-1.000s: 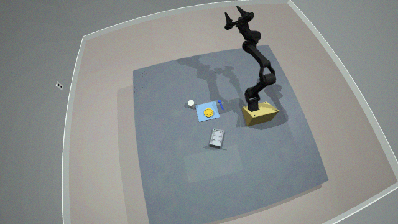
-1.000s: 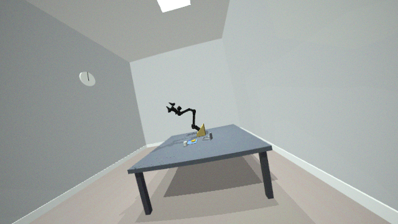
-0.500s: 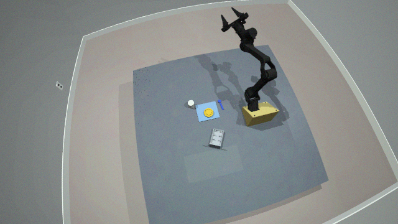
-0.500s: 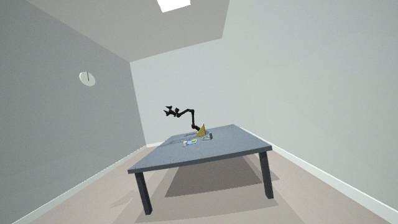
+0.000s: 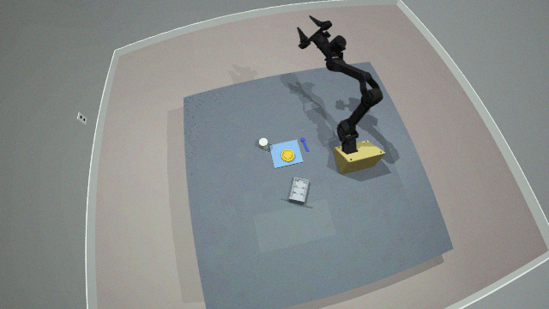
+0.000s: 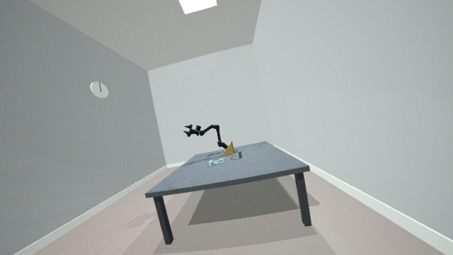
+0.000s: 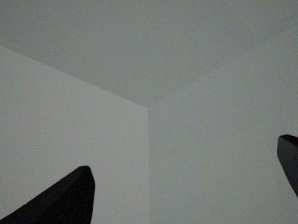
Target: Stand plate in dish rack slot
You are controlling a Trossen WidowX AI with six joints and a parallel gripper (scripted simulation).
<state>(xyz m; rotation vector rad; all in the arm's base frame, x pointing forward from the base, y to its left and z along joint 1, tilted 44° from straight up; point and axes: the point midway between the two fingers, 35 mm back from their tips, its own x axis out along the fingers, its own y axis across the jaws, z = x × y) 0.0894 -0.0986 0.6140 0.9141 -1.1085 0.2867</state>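
Now: the yellow plate 47 cm below my gripper tip, 44 cm to the left of it and 20 cm ahead of it. Also, from my gripper tip: grey dish rack: 63 cm to the left, 46 cm below, 20 cm ahead; light blue mat: 48 cm below, 42 cm to the left, 21 cm ahead; white cup: 46 cm below, 34 cm to the left, 31 cm ahead.
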